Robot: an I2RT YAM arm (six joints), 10 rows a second.
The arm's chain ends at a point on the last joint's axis. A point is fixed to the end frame.
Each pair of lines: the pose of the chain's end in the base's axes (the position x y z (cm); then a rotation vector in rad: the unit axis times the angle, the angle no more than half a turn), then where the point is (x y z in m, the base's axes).
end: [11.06 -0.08 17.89 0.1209 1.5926 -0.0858]
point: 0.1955 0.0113 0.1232
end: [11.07 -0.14 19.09 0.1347 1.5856 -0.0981]
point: 0.1961 0.0093 0.1358
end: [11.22 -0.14 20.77 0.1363 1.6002 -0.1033]
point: 0.1968 0.0089 0.1513
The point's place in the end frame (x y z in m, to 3 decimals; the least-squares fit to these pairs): 0.054 0.022 0.084
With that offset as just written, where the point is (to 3 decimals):
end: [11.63 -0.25 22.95 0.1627 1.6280 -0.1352]
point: 0.200 0.005 0.171
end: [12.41 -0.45 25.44 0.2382 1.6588 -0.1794]
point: 0.206 -0.002 0.193
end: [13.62 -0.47 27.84 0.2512 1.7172 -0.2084]
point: 0.214 -0.004 0.212
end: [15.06 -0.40 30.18 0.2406 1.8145 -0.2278]
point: 0.221 -0.004 0.228
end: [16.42 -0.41 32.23 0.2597 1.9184 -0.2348]
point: 0.227 -0.003 0.241
